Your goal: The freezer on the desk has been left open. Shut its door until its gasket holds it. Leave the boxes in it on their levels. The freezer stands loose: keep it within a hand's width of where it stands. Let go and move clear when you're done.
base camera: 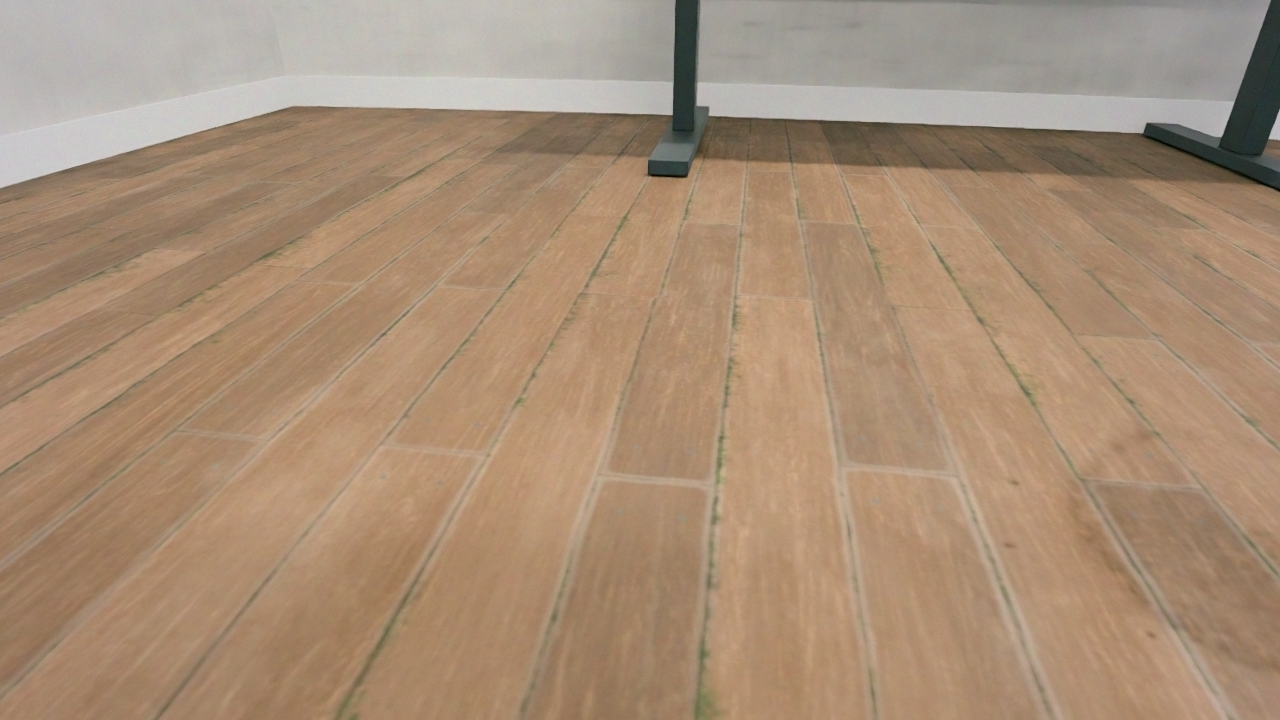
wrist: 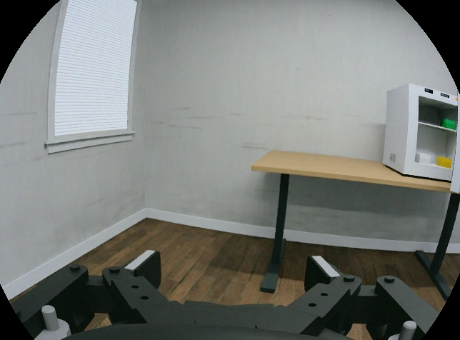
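Frame: origin at the arm's base, x back, y right, z up, level; centimetres.
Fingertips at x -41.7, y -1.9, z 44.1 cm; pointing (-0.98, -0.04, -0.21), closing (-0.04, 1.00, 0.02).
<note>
A point is followed by its place in that frame.
The white freezer [wrist: 399,127] stands on the right part of the desk [wrist: 320,164] in the wrist view, cut off by the right edge of the picture. Its front is open. A green box [wrist: 448,124] is on the upper level; a white box [wrist: 423,158] and a yellow box [wrist: 444,162] are on the lower level. A strip of the door [wrist: 455,170] shows at the picture's right edge, standing out from the front; most of it is out of view. My gripper [wrist: 232,271] is open with nothing between its fingers, well away from the freezer and the desk.
In the base camera view, a dark desk leg [base camera: 685,71] @[z -23.0, x -180.1, y 19.8 cm] stands near the back wall, and a second leg [base camera: 1253,85] @[z -22.4, x -159.3, y 139.8 cm] is at the far right. A window [wrist: 92,70] with a blind is in the left wall in the wrist view. Plank floor [base camera: 662,385] @[z -39.7, x -68.8, y 5.8 cm] lies before the desk.
</note>
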